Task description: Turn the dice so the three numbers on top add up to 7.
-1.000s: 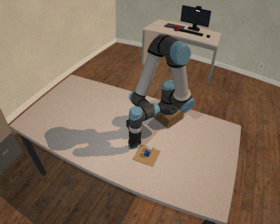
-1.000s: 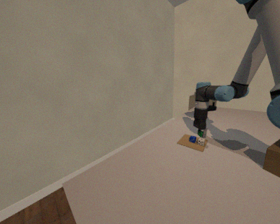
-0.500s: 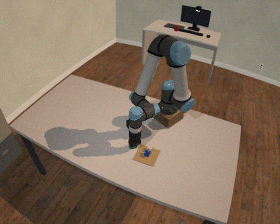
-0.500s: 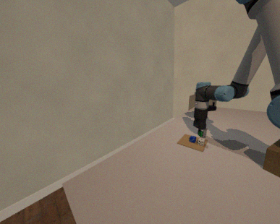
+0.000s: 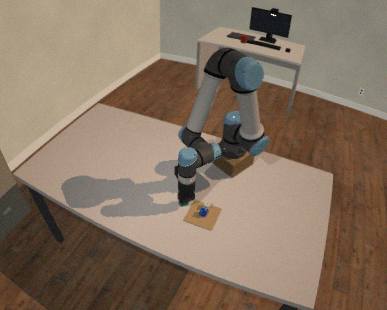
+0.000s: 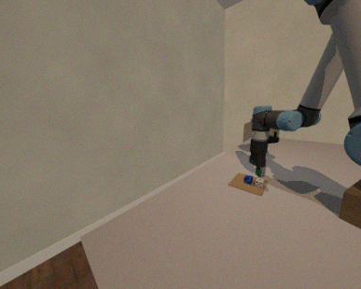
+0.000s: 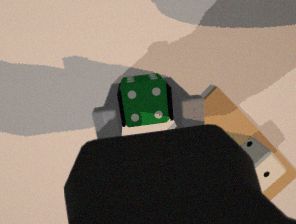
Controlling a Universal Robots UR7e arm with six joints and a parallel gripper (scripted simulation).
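Right now the green die is right at my hand. From my hand the other things lie so: white die 10 mm behind, 110 mm to the left; blue die 30 mm ahead, 110 mm to the left; tan mat 30 mm ahead, 110 mm to the left, 20 mm below.
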